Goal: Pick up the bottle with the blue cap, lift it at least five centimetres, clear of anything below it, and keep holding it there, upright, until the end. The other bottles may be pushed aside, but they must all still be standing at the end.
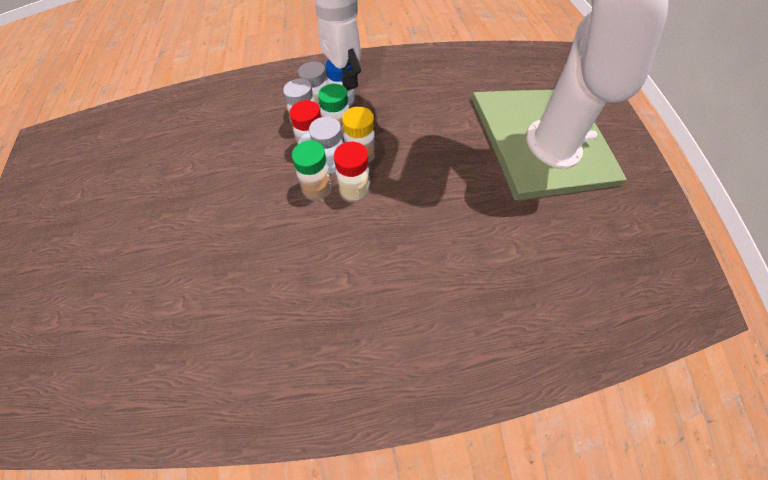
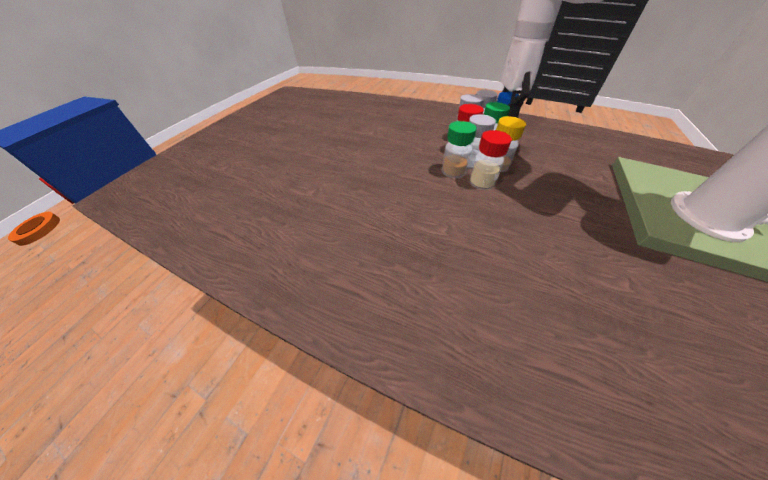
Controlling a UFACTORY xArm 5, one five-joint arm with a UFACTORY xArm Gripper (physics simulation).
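Pixels of known places: gripper, fingertip midpoint: point(image 1: 343, 80); arm's base, origin of the base link: point(image 1: 554, 144) point(image 2: 707, 216).
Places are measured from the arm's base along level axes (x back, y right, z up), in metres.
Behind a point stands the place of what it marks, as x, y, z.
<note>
The bottle with the blue cap point(image 1: 335, 70) {-0.398, 0.235, 0.079} point(image 2: 504, 98) {-0.401, 0.232, 0.078} is upright at the back right of the bottle group. Its cap is partly covered by my gripper, and its base is hidden. My gripper point(image 1: 342, 73) {-0.380, 0.256, 0.029} point(image 2: 512, 101) {-0.380, 0.256, 0.029} points down and is shut on this bottle, with one black finger showing on the cap's right side; the other is mostly hidden. A green-capped bottle point(image 1: 333, 97) {-0.419, 0.156, 0.080} point(image 2: 496, 111) {-0.420, 0.144, 0.078} stands close in front of it, and a grey-capped bottle point(image 1: 312, 74) {-0.444, 0.238, 0.080} point(image 2: 485, 96) {-0.447, 0.229, 0.079} stands close to its left.
Also upright are a yellow-capped bottle point(image 1: 358, 122) {-0.391, 0.079, 0.080} point(image 2: 511, 129) {-0.391, 0.065, 0.075}, a front red-capped bottle point(image 1: 351, 159) {-0.422, 0.004, 0.080} point(image 2: 495, 143) {-0.423, -0.011, 0.079}, a front green-capped bottle point(image 1: 309, 157) {-0.486, 0.029, 0.080} point(image 2: 461, 133) {-0.487, 0.013, 0.078} and several others. The arm's base stands on a green board point(image 1: 504, 113) {-0.070, 0.104, -0.001} point(image 2: 628, 181) {-0.120, 0.075, -0.001} to the right.
</note>
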